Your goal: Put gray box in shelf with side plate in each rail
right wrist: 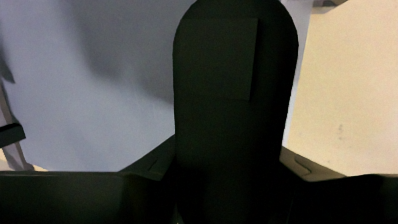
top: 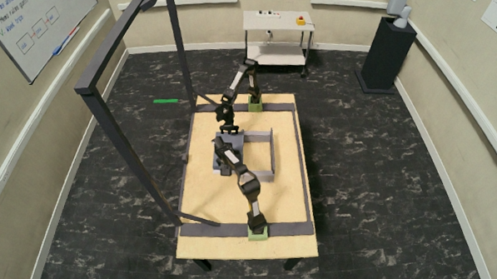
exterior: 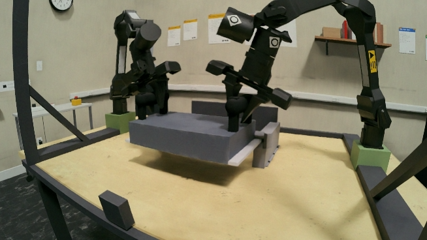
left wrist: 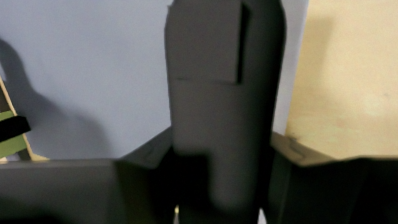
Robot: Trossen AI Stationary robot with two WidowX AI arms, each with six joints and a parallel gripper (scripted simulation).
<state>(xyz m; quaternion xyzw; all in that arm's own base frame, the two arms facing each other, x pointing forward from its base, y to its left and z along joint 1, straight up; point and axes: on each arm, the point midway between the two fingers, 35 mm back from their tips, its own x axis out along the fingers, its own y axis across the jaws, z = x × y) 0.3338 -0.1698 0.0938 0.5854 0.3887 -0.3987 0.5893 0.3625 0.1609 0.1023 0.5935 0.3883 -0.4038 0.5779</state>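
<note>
Right now the gray box is 12 cm to the left of my right hand and 5 cm below it.
My left hand is 12 cm to the left of the gray box and 5 cm above it.
</note>
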